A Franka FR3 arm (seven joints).
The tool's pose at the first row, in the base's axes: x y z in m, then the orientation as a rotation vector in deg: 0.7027, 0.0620, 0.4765, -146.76, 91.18, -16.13
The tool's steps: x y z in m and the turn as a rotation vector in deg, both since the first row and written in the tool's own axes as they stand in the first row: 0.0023, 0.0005, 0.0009, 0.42, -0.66, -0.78; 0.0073, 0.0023, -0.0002, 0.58, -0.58, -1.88; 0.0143, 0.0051, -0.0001, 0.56, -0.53, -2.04; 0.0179, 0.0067, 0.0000, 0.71, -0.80, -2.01; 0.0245, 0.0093, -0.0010, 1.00, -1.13, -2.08; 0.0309, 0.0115, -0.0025, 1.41, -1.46, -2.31; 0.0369, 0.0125, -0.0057, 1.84, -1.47, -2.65; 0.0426, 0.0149, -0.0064, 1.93, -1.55, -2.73; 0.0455, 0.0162, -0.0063, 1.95, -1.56, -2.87; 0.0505, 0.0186, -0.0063, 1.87, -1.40, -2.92; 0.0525, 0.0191, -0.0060, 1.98, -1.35, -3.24
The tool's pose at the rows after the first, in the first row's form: 0.7035, 0.0597, 0.4757, -146.94, 89.76, -15.63; 0.7038, 0.0544, 0.4770, -147.78, 88.34, -15.95; 0.7044, 0.0469, 0.4770, -147.95, 88.17, -16.02; 0.7046, 0.0430, 0.4770, -147.73, 88.03, -15.77; 0.7049, 0.0359, 0.4781, -147.49, 87.68, -15.55; 0.7055, 0.0292, 0.4797, -147.28, 87.07, -15.43; 0.7065, 0.0234, 0.4833, -147.24, 86.41, -15.76; 0.7067, 0.0172, 0.4840, -147.22, 86.24, -15.73; 0.7068, 0.0140, 0.4840, -147.31, 86.05, -15.74; 0.7069, 0.0085, 0.4840, -147.46, 86.09, -15.90; 0.7074, 0.0065, 0.4838, -147.65, 85.65, -16.07
